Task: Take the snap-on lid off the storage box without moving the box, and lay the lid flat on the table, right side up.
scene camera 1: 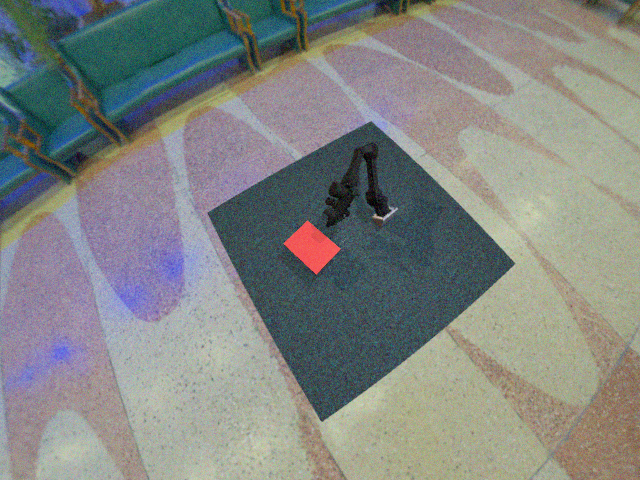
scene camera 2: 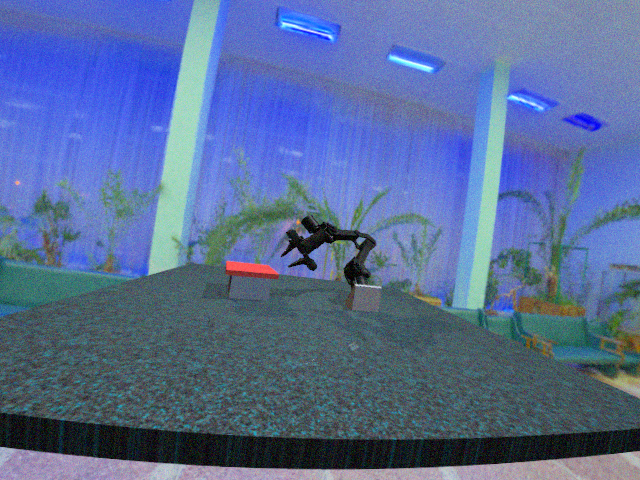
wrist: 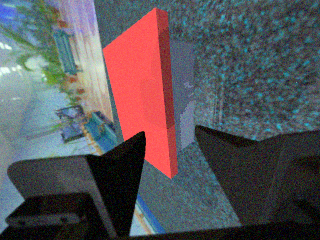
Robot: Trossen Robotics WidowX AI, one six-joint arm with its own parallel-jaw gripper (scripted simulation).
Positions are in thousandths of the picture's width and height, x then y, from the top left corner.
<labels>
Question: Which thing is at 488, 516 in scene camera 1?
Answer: A red lid.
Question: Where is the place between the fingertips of my gripper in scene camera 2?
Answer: At 445, 547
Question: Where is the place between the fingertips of my gripper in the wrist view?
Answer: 533, 552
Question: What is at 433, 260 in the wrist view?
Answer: A red lid.
</labels>
